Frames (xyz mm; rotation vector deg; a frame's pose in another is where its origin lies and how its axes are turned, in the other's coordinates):
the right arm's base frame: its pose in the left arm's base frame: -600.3 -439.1 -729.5 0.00 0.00 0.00
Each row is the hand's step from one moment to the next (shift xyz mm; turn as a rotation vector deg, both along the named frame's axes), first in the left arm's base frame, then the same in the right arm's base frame.
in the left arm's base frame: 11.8 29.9 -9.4 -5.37 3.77 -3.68
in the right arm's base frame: 11.8 29.9 -9.4 -5.37 3.77 -3.68
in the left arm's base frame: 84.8 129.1 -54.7 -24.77 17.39 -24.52
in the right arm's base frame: 84.8 129.1 -54.7 -24.77 17.39 -24.52
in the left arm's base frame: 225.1 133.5 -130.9 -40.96 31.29 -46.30
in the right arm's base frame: 225.1 133.5 -130.9 -40.96 31.29 -46.30
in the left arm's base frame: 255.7 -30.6 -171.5 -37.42 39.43 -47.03
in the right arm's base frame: 255.7 -30.6 -171.5 -37.42 39.43 -47.03
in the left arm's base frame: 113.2 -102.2 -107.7 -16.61 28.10 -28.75
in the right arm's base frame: 113.2 -102.2 -107.7 -16.61 28.10 -28.75
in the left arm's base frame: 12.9 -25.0 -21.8 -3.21 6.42 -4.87
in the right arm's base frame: 12.9 -25.0 -21.8 -3.21 6.42 -4.87
